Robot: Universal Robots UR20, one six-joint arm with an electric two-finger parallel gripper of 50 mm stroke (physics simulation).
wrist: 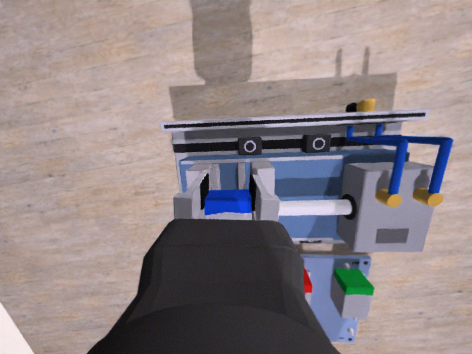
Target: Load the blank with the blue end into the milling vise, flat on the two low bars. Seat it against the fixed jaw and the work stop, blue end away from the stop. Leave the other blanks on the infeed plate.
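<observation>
My gripper (229,184) is shut on the blank with the blue end (228,202), with a dark pad on each side of it. The blue end points up the view and the grey body runs under the dark gripper housing. The blank is over the left part of the milling vise (310,172), which has a blue bed. Two narrow pale bars (215,176) (242,175) show beyond the blue end. The fingers and housing largely hide the jaws and the work stop, so seating and contact with the bars cannot be told.
The infeed plate (325,320) at lower right bears a green-ended blank (354,287) and a partly hidden red-ended blank (307,281). A grey cylinder block (390,215) with blue pipes (439,167) stands right of the vise, its white rod (315,207) reaching left. A long rail (295,120) crosses behind.
</observation>
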